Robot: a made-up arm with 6 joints.
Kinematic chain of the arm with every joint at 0, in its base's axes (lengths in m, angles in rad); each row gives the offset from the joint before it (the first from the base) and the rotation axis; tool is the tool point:
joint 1: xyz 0 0 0.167 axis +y
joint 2: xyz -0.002 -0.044 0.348 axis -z
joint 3: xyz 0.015 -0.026 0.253 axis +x
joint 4: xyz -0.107 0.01 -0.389 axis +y
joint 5: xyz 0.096 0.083 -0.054 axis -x
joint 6: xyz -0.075 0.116 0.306 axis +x
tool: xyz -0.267 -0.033 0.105
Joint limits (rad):
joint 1: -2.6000..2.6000
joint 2: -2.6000..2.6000
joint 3: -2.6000..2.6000
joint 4: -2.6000..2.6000
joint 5: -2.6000..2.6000
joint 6: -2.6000..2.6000
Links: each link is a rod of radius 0.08 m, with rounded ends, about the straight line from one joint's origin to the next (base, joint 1, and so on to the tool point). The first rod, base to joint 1, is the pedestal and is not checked.
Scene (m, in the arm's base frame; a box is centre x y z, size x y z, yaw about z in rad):
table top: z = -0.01
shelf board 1: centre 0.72 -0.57 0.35 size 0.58 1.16 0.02 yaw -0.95
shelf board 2: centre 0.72 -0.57 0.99 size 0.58 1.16 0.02 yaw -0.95
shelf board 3: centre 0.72 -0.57 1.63 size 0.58 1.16 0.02 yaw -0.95
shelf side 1: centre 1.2 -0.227 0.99 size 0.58 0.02 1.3 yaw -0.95
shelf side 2: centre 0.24 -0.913 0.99 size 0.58 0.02 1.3 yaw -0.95
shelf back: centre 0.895 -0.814 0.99 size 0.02 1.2 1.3 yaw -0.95
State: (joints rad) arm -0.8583 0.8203 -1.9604 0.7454 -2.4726 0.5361
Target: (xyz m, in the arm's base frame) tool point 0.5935 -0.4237 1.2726
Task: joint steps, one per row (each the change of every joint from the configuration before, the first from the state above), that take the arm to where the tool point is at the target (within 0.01 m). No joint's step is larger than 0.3 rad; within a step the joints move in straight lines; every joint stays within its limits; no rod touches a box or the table.
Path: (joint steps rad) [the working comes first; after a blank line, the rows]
Joints at the target: 0.0046 -1.1674 -2.0601 -0.5381 -2.6000 0.5072
Straight joint move there: touches shelf side 2.

1: -0.0106 -0.2540 -0.0537 -0.1107 -0.0068 -0.1095
2: -0.0107 -0.2540 -0.0537 -0.1107 -0.0068 -0.1095
3: -0.0106 -0.2540 -0.0537 -0.1107 -0.0069 -0.1096
4: -0.0106 -0.2540 -0.0537 -0.1107 -0.0068 -0.1095
5: 0.1056 -0.2440 0.0831 -0.2184 -0.0200 0.0995
6: 0.1057 -0.2441 0.0831 -0.2184 -0.0200 0.0994
7: 0.1056 -0.2441 0.0831 -0.2184 -0.0201 0.0995
8: 0.1057 -0.2440 0.0831 -0.2185 -0.0200 0.0995
9: 0.1056 -0.2441 0.0831 -0.2184 -0.0200 0.0994
10: 0.1886 0.1243 -0.1502 0.1257 0.0000 -0.0440
11: 0.1886 0.1243 -0.1502 0.1257 0.0000 -0.0441

